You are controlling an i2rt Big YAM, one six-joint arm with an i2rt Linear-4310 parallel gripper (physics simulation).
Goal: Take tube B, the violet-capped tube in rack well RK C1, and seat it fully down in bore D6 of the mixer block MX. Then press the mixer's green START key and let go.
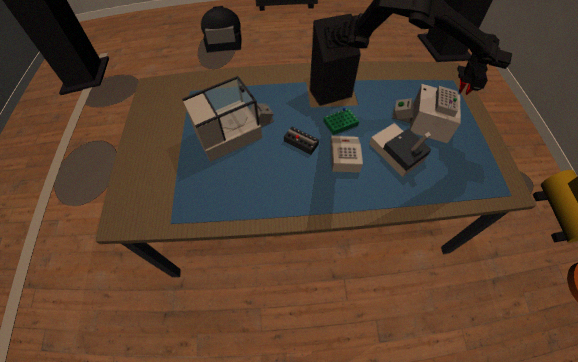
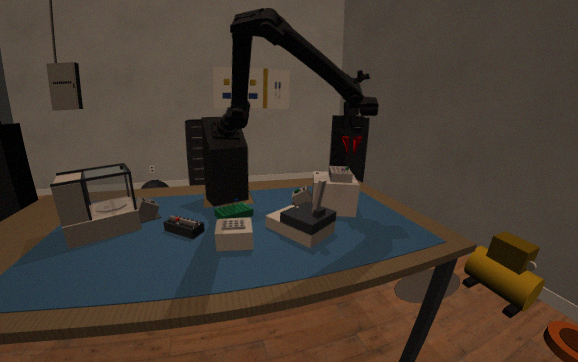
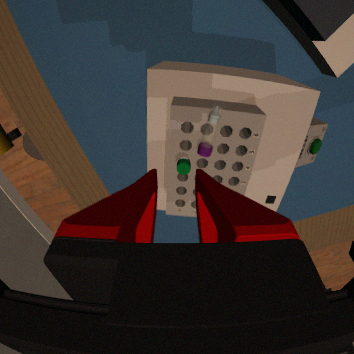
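Seen in the pictures: gripper, fingertip midpoint: (image 1: 462,93) (image 2: 350,154) (image 3: 175,177); arm's base at its link origin: (image 1: 338,36) (image 2: 225,131).
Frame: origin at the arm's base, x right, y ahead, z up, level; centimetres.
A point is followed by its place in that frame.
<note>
The mixer block MX (image 1: 433,120) {z -20.2, x -34.4, y 32.8 cm} (image 2: 338,195) {z -22.1, x -36.9, y 34.1 cm} (image 3: 281,116) {z -17.5, x -33.0, y 28.0 cm} stands at the right end of the blue mat. Its grey bore plate (image 1: 447,100) {z -14.0, x -41.2, y 28.0 cm} (image 3: 246,117) {z -14.0, x -37.1, y 30.7 cm} holds the violet-capped tube B (image 1: 450,102) {z -12.9, x -40.9, y 30.2 cm} (image 2: 343,169) {z -12.8, x -40.8, y 30.6 cm} (image 3: 205,149) {z -12.8, x -41.5, y 29.8 cm}, which stands upright in a bore among the far rows. A green key (image 1: 455,99) {z -12.7, x -44.0, y 29.1 cm} (image 3: 183,166) {z -12.6, x -44.0, y 29.1 cm} sits on the plate one column over from the tube. My gripper (image 1: 463,87) {z -6.6, x -43.0, y 31.7 cm} (image 2: 351,152) {z -6.6, x -43.0, y 31.7 cm} (image 3: 175,177) {z -6.6, x -43.0, y 31.7 cm} hangs above the block's plate, clear of it. Its red fingers are nearly together and hold nothing. The green rack RK (image 1: 341,120) {z -28.4, x 1.4, y 20.1 cm} (image 2: 234,210) {z -27.8, x 1.2, y 21.7 cm} stands mid-mat with a blue-capped tube (image 1: 343,109) {z -25.7, x -0.3, y 16.3 cm}.
A small box with a green button (image 1: 403,108) {z -24.2, x -26.6, y 21.1 cm} (image 3: 315,146) {z -23.7, x -27.0, y 18.4 cm} stands beside the mixer. A black-topped device with a lever (image 1: 407,149) {z -23.0, x -18.5, y 43.2 cm}, a keypad box (image 1: 346,154) {z -24.3, x 5.8, y 40.5 cm}, a black strip (image 1: 300,140) {z -27.4, x 21.1, y 28.4 cm} and a glass enclosure (image 1: 223,118) {z -12.1, x 49.0, y 24.8 cm} stand further left. The arm's pedestal (image 1: 334,61) {z -7.3, x 3.0, y 6.5 cm} is at the back.
</note>
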